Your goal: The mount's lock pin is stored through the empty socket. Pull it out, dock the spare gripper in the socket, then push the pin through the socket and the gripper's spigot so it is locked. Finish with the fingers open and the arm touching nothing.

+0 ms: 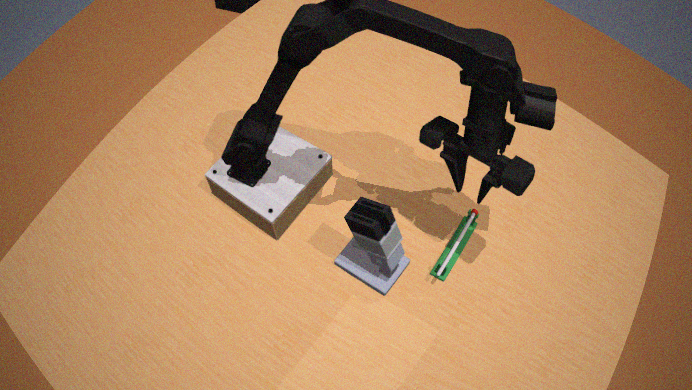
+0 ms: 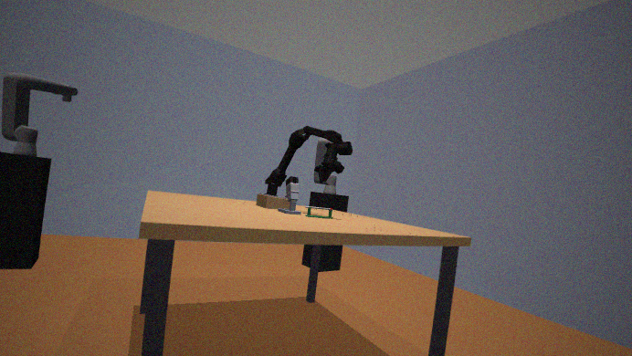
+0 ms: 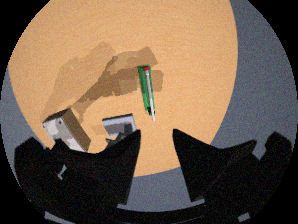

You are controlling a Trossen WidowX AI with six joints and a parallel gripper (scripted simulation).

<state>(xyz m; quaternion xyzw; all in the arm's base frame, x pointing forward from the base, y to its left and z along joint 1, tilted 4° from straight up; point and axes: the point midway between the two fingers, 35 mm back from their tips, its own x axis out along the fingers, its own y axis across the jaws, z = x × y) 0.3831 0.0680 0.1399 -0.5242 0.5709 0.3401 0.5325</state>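
The green bracket lies 150 mm below my gripper tip, 10 mm to the right of it and 10 mm ahead of it. Round my gripper tip: spare gripper 110 mm behind, 100 mm to the right, 50 mm below; grey mount 120 mm below, 100 mm to the right, 100 mm behind.
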